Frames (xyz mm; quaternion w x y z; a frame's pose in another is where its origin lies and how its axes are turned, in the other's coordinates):
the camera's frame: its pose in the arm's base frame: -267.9 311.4 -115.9 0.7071 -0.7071 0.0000 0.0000
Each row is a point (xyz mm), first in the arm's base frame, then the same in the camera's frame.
Working: the arm's base frame: its pose in the camera's frame: 267.9 -115.9 -311.4 0.7071 0.7071 0.0000 0.0000

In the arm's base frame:
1: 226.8 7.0 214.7
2: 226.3 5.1 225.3
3: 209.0 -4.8 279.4
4: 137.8 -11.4 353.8
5: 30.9 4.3 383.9
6: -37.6 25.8 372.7
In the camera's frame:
1: 494.7 -330.6 -304.4
2: 494.2 -341.2 -306.3
3: 476.9 -395.3 -316.2
4: 405.7 -469.7 -322.8
5: 298.8 -499.8 -307.1
6: 230.3 -488.6 -285.6

